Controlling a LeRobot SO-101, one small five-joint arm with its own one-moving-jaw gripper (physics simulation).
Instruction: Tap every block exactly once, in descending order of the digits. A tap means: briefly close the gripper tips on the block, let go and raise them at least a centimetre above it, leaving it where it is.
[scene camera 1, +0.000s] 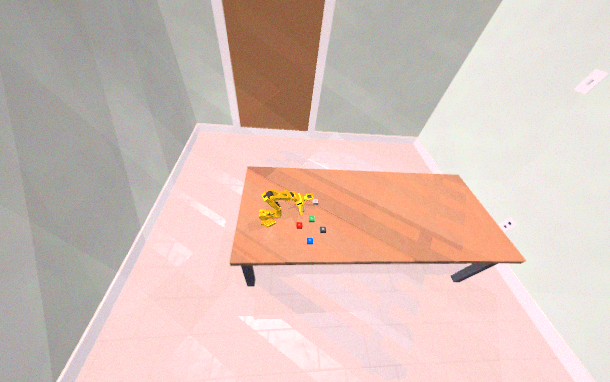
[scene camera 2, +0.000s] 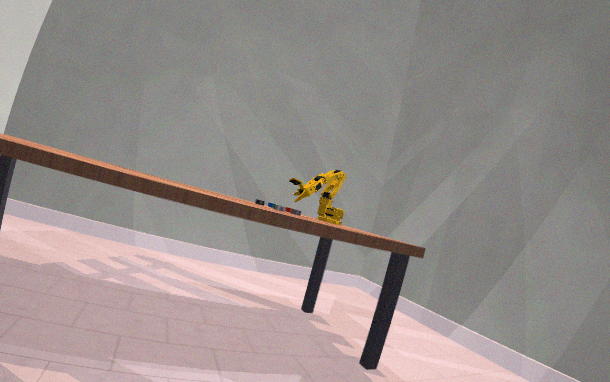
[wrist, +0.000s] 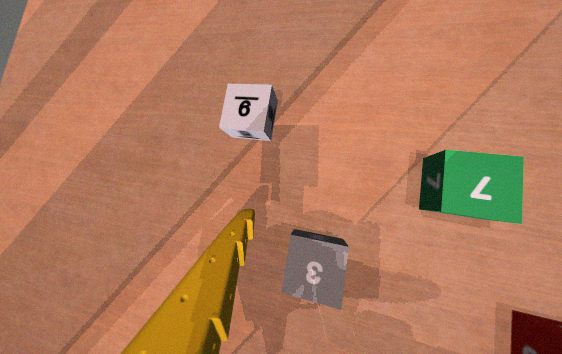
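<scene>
My gripper (scene camera 1: 306, 205) (scene camera 2: 293, 190) is fully open and raised above the table. In the wrist view its fixed jaw (wrist: 200, 295) shows, with the moving jaw out of the picture. The white block (wrist: 246, 111) (scene camera 1: 315, 202) lies beyond the jaw tip; its underlined digit appears upside down and reads 9. The grey block (wrist: 315, 271), digit 3, lies right of the jaw tip, apart from it. The green block (wrist: 481, 187) (scene camera 1: 312, 219), digit 7, is farther right. The red block (wrist: 540, 332) (scene camera 1: 299, 225) is cut off. The black block (scene camera 1: 323, 230) and blue block (scene camera 1: 310, 241) show no readable digits.
The blocks stand on a wooden table (scene camera 1: 400, 215) (scene camera 2: 150, 185). The yellow arm's base (scene camera 1: 267, 218) (scene camera 2: 331, 215) stands near one end of the table. Shadows fall across the table in the wrist view.
</scene>
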